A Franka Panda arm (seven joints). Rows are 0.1 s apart.
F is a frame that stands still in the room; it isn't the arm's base.
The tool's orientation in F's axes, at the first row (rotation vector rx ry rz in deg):
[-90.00 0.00 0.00]
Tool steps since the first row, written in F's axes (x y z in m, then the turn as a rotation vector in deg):
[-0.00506 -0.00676 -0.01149 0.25 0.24 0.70]
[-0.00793 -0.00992 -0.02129 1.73 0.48 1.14]
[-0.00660 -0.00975 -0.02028 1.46 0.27 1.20]
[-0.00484 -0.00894 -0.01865 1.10 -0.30 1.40]
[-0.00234 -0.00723 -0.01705 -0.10 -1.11 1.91]
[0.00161 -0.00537 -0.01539 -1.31 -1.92 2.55]
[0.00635 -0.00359 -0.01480 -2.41 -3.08 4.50]
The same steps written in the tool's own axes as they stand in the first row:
[-0.00506 0.01149 -0.00676 0.25 -0.70 0.24]
[-0.00793 0.02129 -0.00992 1.73 -1.14 0.48]
[-0.00660 0.02028 -0.00975 1.46 -1.20 0.27]
[-0.00484 0.01865 -0.00894 1.10 -1.40 -0.30]
[-0.00234 0.01705 -0.00723 -0.10 -1.91 -1.11]
[0.00161 0.01539 -0.00537 -1.31 -2.55 -1.92]
[0.00635 0.01480 -0.00359 -2.41 -4.50 -3.08]

